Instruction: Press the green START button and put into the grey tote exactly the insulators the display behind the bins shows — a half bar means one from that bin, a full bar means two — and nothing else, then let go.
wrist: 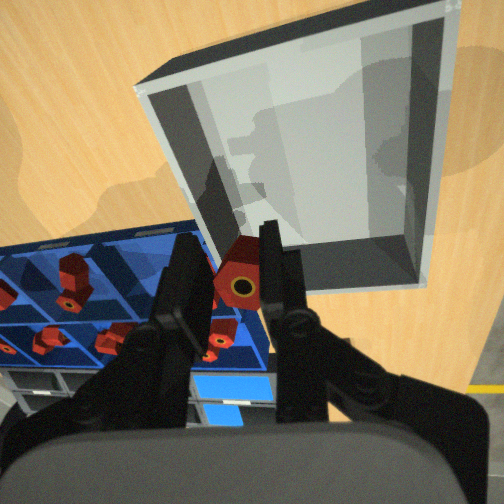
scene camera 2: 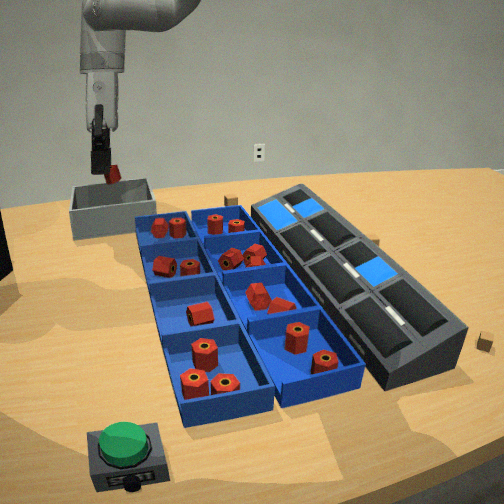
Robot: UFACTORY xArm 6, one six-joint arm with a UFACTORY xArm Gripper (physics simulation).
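Note:
My gripper [scene camera 2: 101,167] hangs above the grey tote [scene camera 2: 111,205], over its back left part. It is shut on a red hexagonal insulator [scene camera 2: 113,174], which the wrist view shows between the two black fingers [wrist: 235,280], brass hole facing the camera. The tote [wrist: 320,165] looks empty inside. Two blue bin trays [scene camera 2: 245,305] hold red insulators in several compartments. The dark display [scene camera 2: 355,280] behind them shows blue bars in the far row [scene camera 2: 287,210] and one on the right of the third row [scene camera 2: 376,271]. The green START button [scene camera 2: 123,444] sits at the front left.
Small wooden cubes lie behind the bins [scene camera 2: 230,200] and at the right of the display [scene camera 2: 484,341]. A dark object edge shows at the far left [scene camera 2: 4,250]. The table's curved front edge runs along the lower right.

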